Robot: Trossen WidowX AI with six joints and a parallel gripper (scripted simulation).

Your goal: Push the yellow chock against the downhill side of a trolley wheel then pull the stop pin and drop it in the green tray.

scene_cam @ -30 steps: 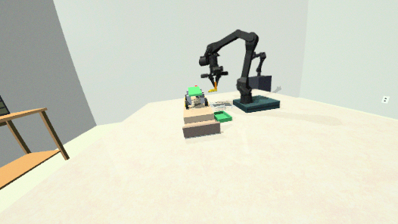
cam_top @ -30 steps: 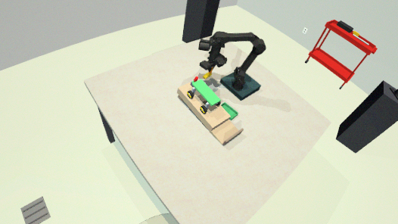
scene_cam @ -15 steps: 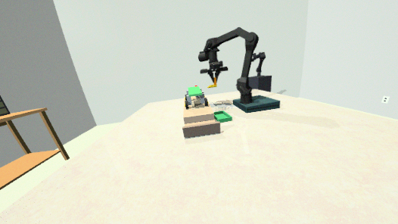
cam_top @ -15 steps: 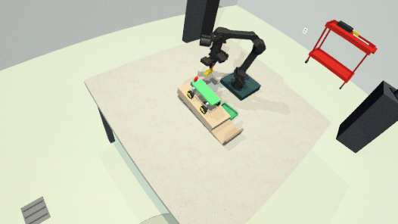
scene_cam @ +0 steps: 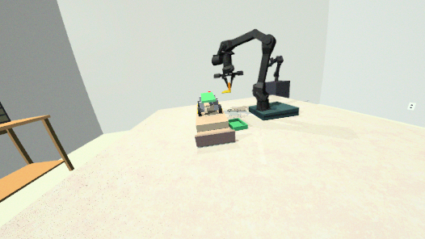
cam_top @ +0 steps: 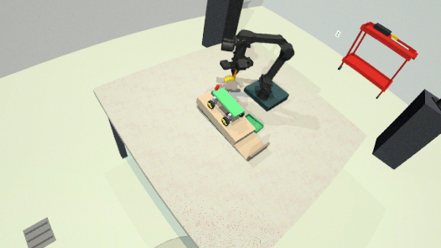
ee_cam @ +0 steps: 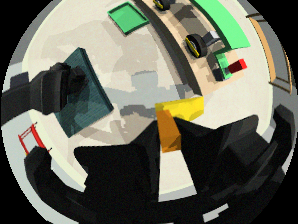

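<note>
Now: the yellow chock 2 cm ahead of my gripper tip, 1 cm to the right of it and 1 cm below it. The rest, counted from my gripper tip: red-headed stop pin (14 cm ahead, 4 cm below, 1 cm to the right); then green tray (23 cm to the left, 18 cm below, 8 cm ahead); then green-topped trolley (18 cm ahead, 10 cm to the left, 6 cm below).
</note>
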